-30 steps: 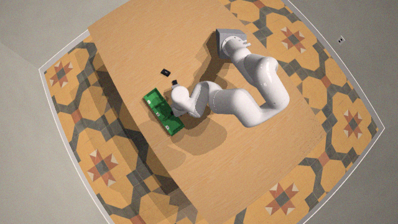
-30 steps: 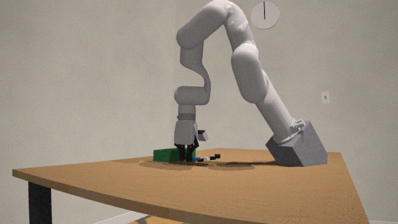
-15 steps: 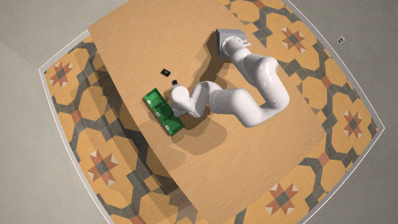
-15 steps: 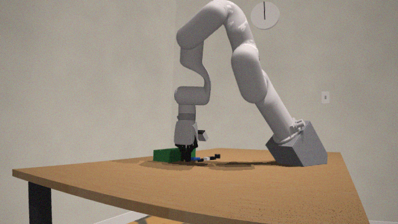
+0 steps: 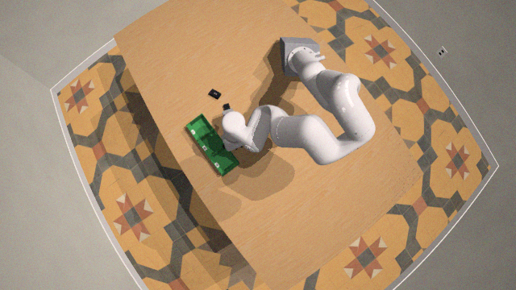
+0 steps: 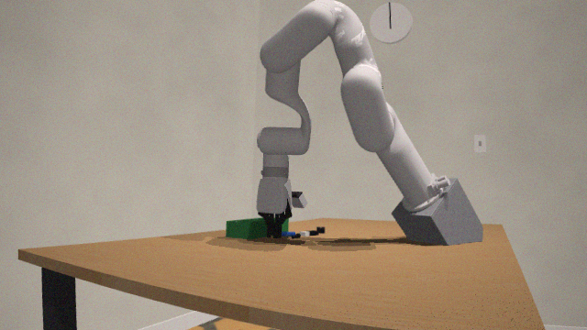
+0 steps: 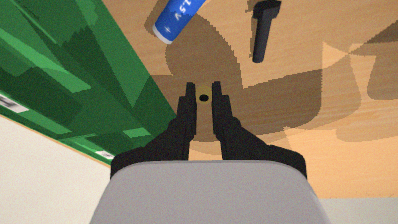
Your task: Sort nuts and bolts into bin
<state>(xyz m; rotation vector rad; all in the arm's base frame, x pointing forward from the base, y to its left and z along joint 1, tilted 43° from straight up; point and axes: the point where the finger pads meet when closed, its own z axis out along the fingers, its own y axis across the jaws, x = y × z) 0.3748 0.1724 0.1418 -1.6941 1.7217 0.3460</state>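
Now: hand 6 cm to the left of the black bolt, 3 cm past it and 2 cm above it. The rest, counted from my hand: blue cylindrical battery 7 cm to the right, 2 cm below, 1 cm ahead; brass nut 2 cm below; green bin 10 cm ahead, 3 cm to the right.
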